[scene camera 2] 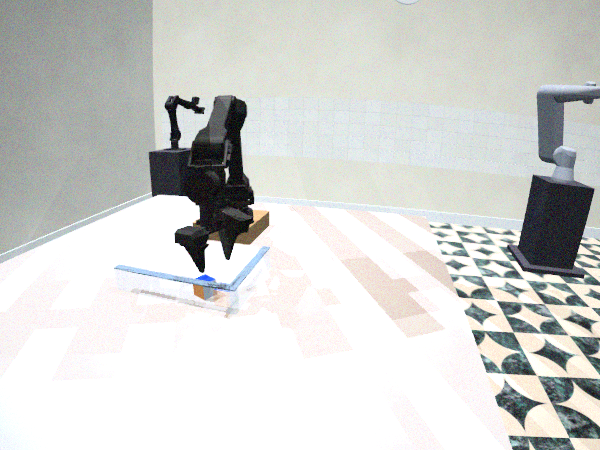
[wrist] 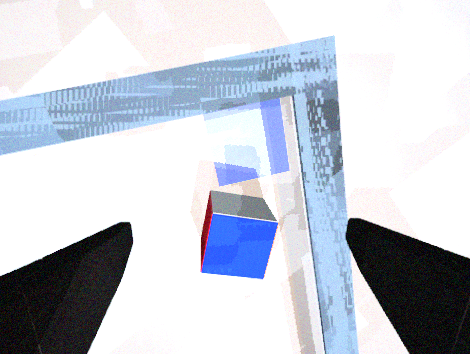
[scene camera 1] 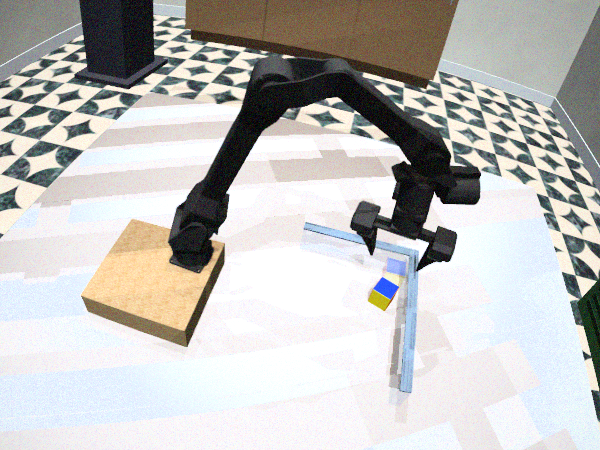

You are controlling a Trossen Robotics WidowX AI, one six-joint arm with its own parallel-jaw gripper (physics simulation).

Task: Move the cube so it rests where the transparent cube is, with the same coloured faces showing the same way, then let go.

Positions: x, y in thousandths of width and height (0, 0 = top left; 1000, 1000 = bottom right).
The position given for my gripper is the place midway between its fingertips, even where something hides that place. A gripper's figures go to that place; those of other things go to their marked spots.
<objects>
My gripper (wrist: 514, 648) is 0.11 m from the lens. A cube (wrist: 507, 660): 0.16 m from the lens. A transparent cube (wrist: 527, 403) is 0.14 m from the lens. A light blue L-shaped rail (wrist: 646, 213) is 0.13 m from the lens. The marked spots on the light blue L-shaped rail and the cube are 0.09 m apart.
</objects>
